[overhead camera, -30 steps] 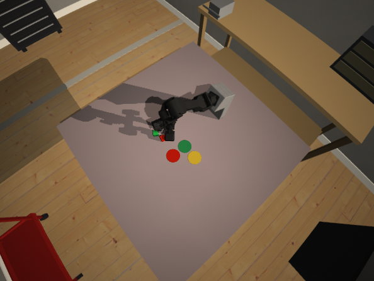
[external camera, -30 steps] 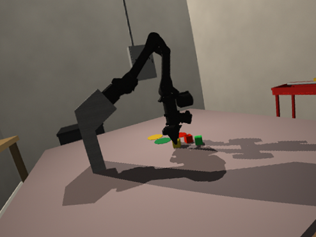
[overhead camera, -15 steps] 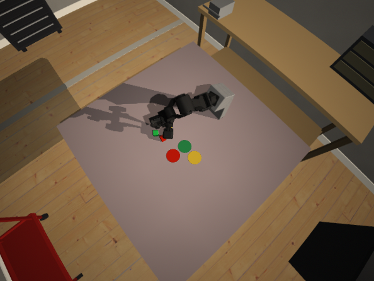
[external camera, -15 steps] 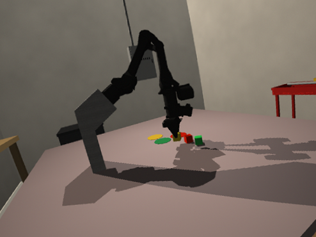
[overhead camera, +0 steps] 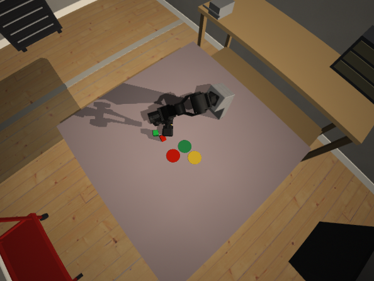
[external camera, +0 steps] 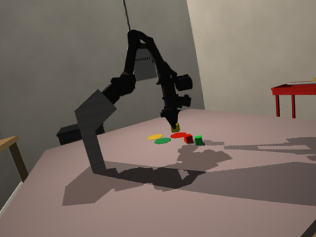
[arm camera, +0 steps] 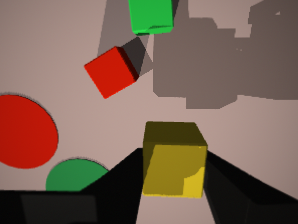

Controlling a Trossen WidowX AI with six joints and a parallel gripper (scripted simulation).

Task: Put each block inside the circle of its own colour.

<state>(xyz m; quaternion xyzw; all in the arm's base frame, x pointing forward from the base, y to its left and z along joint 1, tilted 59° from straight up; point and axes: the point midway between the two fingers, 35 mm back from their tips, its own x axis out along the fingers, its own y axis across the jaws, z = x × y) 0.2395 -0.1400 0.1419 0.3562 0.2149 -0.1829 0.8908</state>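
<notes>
My hand is 230 mm to the right of the yellow circle, 130 mm above it and 70 mm short of it. Round my hand: green block: 110 mm below, 80 mm to the right, 60 mm ahead; yellow block: 40 mm below; red block: 110 mm below, 60 mm ahead, 10 mm to the right.
</notes>
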